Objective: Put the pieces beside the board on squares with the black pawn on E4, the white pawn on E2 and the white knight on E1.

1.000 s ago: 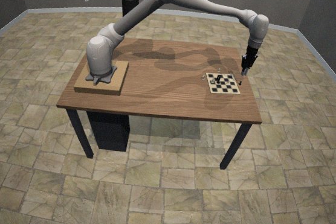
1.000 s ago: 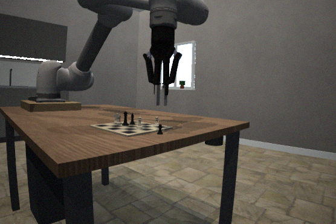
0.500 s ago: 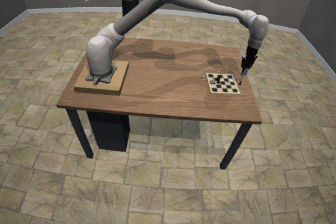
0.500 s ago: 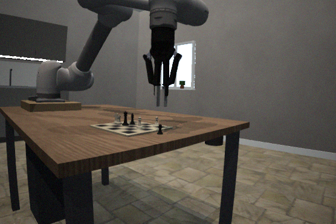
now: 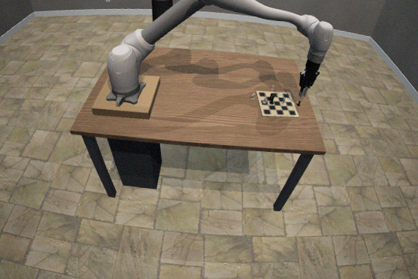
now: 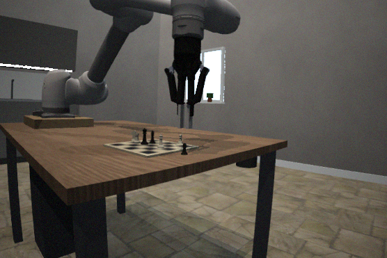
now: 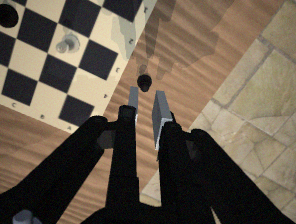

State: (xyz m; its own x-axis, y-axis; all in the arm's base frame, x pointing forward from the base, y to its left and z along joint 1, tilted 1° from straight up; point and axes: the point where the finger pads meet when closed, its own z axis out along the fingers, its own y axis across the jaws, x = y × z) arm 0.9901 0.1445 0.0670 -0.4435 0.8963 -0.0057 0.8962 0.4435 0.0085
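Right now my hand is 90 mm above the black pawn. Round my hand: white pawn (160 mm behind, 120 mm to the left, 90 mm below); then chessboard (140 mm behind, 100 mm below, 20 mm to the right); then pale pawn (100 mm behind, 80 mm below, 10 mm to the right).
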